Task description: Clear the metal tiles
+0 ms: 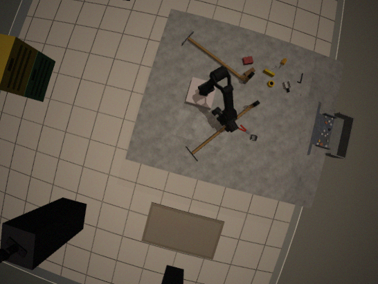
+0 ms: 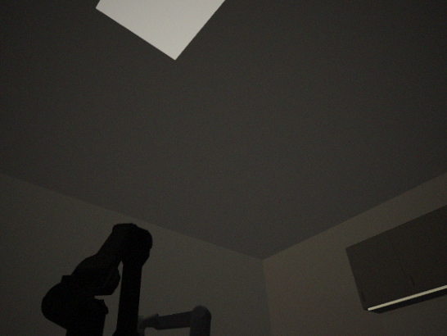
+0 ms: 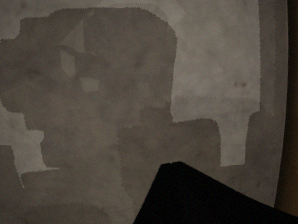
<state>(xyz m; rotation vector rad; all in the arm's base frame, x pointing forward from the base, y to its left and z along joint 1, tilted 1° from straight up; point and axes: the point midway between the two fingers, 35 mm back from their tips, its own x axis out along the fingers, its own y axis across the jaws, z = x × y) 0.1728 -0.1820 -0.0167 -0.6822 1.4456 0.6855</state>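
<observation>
The long scraper lies 60 mm to the right of my gripper tip, 50 mm above it and 20 mm ahead of it. From my gripper tip the other things lie so: yellow ring (380 mm to the left, 340 mm ahead); brown block (430 mm to the left, 150 mm ahead); small box (280 mm ahead, 70 mm to the right).
</observation>
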